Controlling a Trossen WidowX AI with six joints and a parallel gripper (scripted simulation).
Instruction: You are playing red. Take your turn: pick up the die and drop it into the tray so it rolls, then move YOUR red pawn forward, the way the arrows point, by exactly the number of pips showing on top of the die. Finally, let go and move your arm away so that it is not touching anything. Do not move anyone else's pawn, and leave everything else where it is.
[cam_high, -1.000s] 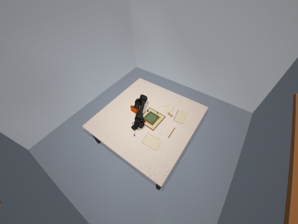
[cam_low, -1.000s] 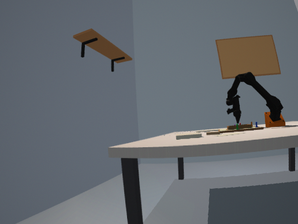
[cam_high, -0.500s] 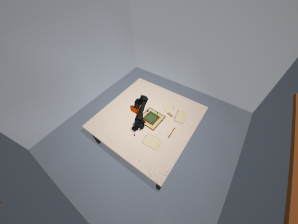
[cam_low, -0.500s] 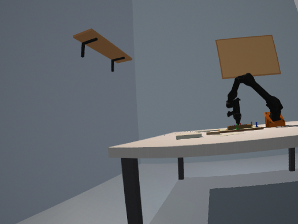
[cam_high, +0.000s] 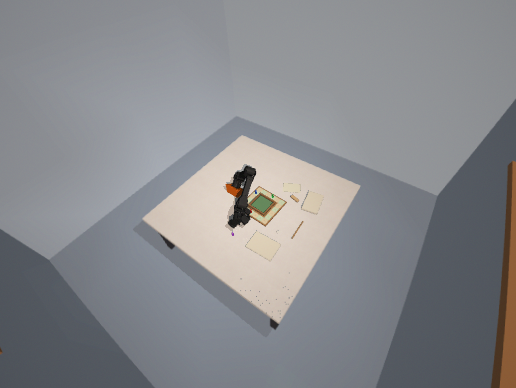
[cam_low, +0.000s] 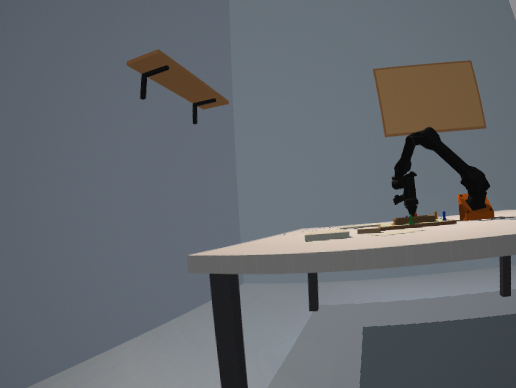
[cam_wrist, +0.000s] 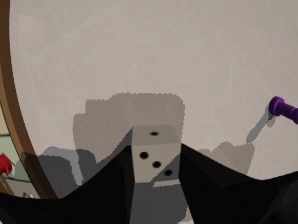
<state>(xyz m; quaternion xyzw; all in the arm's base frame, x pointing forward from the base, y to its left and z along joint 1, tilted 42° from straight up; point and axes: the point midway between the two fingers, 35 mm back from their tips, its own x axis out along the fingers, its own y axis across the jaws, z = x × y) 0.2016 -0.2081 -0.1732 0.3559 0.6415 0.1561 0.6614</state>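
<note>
My gripper tip is 2 cm short of the red pawn, 13 cm to the right of it and 2 cm below it. Also, from my gripper tip: white die (right at my gripper tip); blue pawn (3 cm behind, 32 cm to the left, 2 cm above); green tray (7 cm ahead, 23 cm to the left).
</note>
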